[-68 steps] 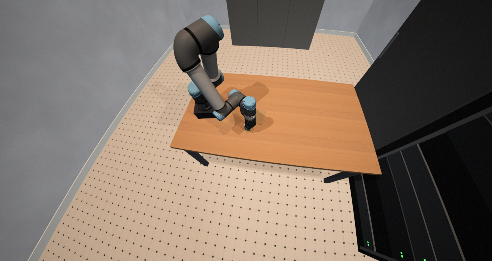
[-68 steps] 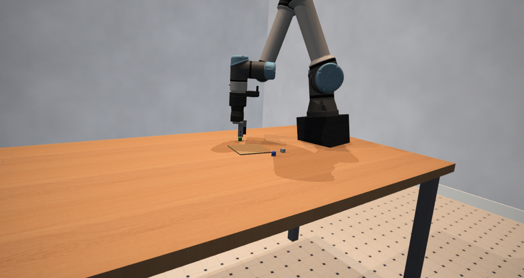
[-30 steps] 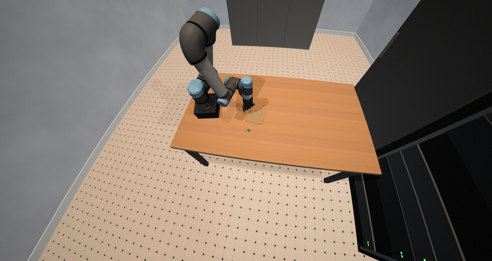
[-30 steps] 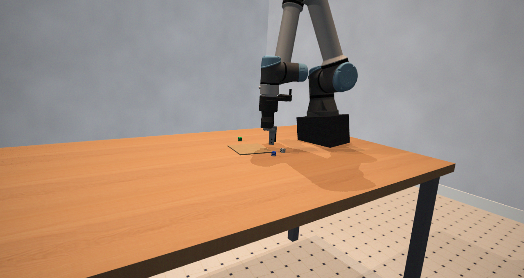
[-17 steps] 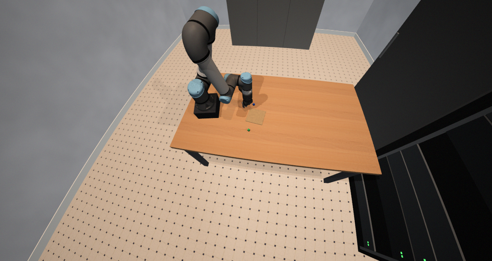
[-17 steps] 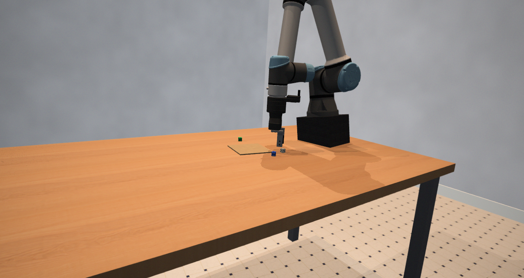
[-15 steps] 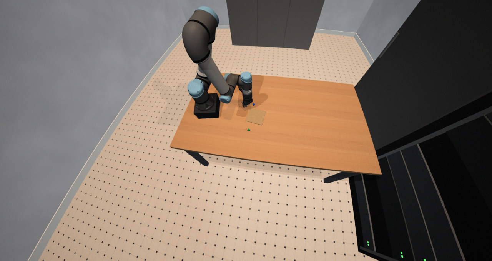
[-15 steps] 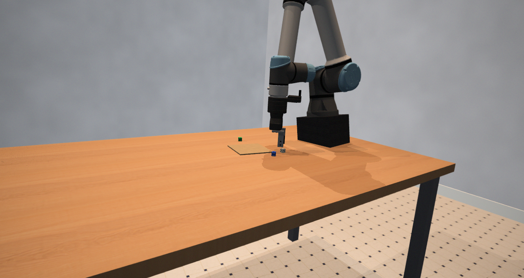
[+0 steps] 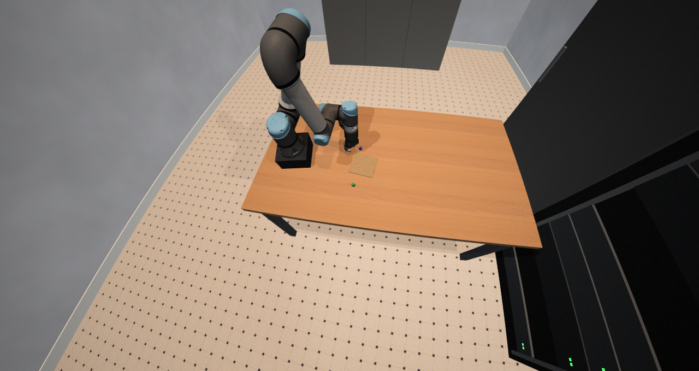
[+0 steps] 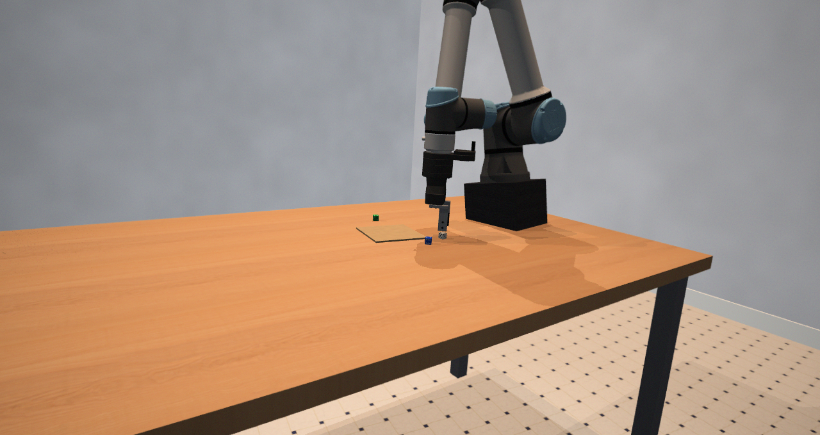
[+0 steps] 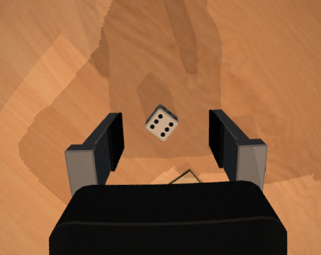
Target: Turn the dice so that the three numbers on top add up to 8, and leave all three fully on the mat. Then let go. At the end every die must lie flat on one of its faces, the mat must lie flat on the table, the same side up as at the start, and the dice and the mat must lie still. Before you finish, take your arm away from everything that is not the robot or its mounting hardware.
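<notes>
The white die lies 40 mm below my hand. Round my hand: green die: 70 mm ahead, 230 mm to the right, 40 mm below; mat: 100 mm ahead, 90 mm to the right, 40 mm below; blue die: 60 mm ahead, 30 mm to the left, 40 mm below.
</notes>
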